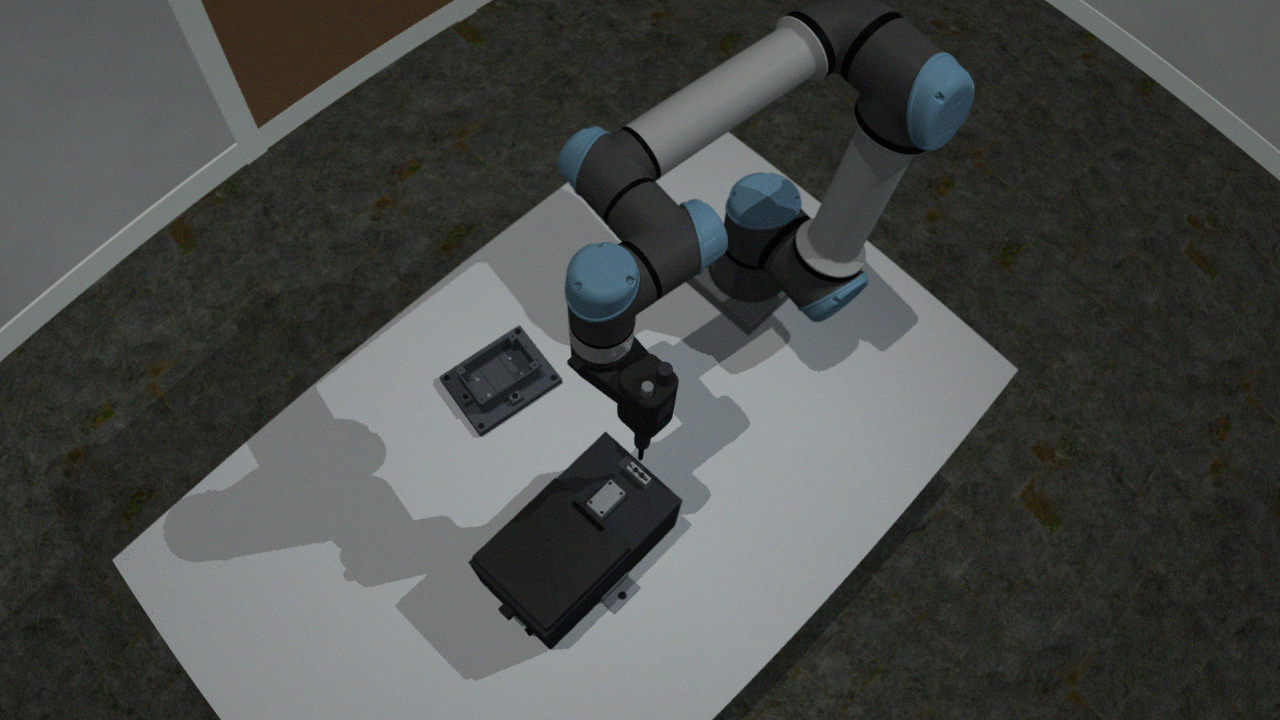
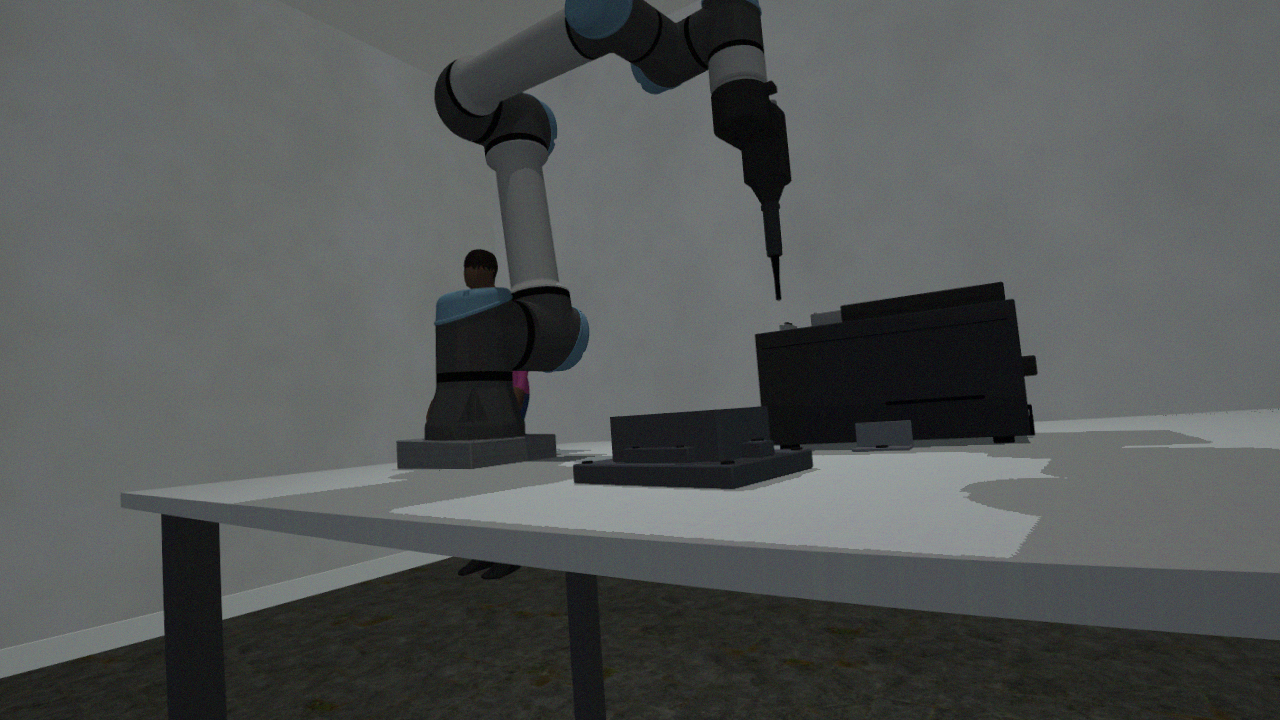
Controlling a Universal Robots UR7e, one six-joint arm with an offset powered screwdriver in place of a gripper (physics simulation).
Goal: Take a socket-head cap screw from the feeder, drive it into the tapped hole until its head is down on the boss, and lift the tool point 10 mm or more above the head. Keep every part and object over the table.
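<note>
The black screw feeder (image 1: pixel 554 546) (image 2: pixel 895 376) stands on the table, with a small light pick-up block (image 1: pixel 638 472) (image 2: pixel 787 326) on top at its end nearer the robot base. Individual screws are too small to make out. My screwdriver (image 1: pixel 640 456) (image 2: pixel 777 297) points down, its tip a short way above that block and apart from it. No screw shows on the bit. The dark grey housing (image 1: pixel 467 419) (image 2: pixel 689 434) lies flat beside the feeder, with a small round boss (image 1: pixel 514 396) on its flange. The tapped hole is too small to tell clearly.
The robot base (image 1: pixel 750 313) (image 2: pixel 460 454) stands on the table (image 1: pixel 805 447) (image 2: pixel 626 546). A light plate (image 1: pixel 605 497) lies on the feeder's top. A small grey bracket (image 1: pixel 620 594) sits at its foot. A person (image 2: pixel 480 265) stands behind the base, mostly hidden.
</note>
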